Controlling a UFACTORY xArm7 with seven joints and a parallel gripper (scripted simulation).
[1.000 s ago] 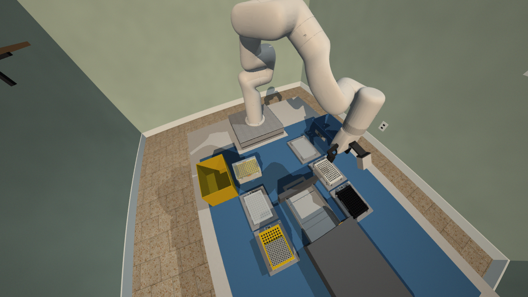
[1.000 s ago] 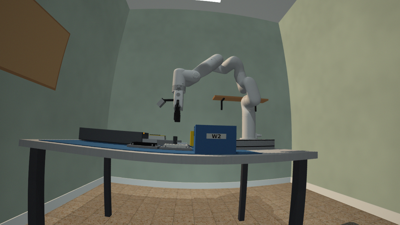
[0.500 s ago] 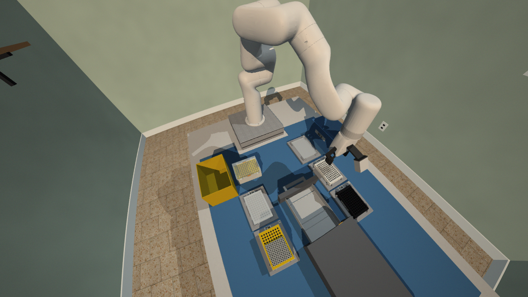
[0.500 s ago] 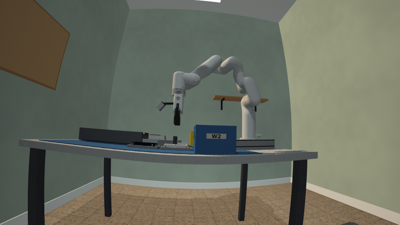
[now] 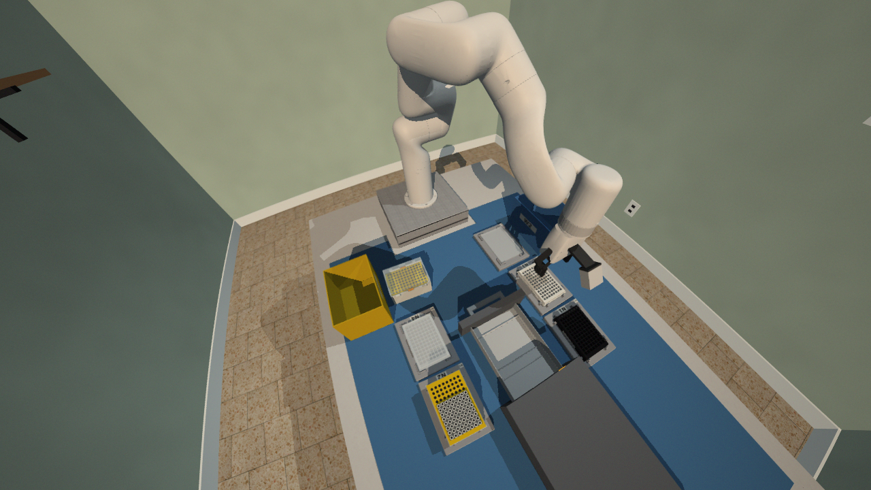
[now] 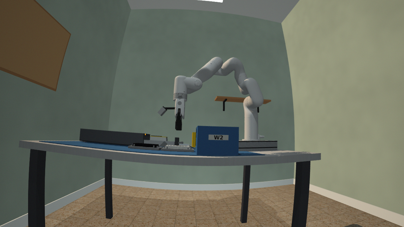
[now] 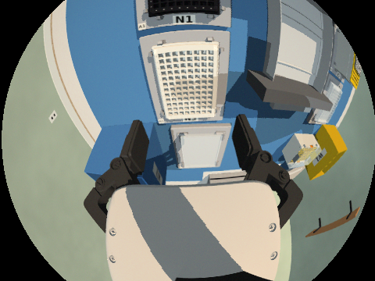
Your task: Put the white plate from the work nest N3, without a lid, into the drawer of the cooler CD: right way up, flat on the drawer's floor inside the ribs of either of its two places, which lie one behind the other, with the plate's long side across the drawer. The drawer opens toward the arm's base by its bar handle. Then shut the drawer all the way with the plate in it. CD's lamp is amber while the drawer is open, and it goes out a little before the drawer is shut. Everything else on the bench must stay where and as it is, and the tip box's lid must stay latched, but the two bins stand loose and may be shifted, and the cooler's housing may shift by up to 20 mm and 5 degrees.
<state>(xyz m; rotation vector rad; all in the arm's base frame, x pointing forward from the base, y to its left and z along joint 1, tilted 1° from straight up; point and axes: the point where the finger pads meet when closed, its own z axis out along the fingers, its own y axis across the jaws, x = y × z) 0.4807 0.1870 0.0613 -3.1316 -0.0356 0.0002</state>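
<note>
The grey nest N3 is 11 cm below my hand. From my hand the other things lie so: cooler drawer (19 cm to the right, 14 cm ahead, 9 cm below); black plate (17 cm ahead, 10 cm below); blue bin W2 (18 cm behind, 14 cm to the left, 8 cm below).
</note>
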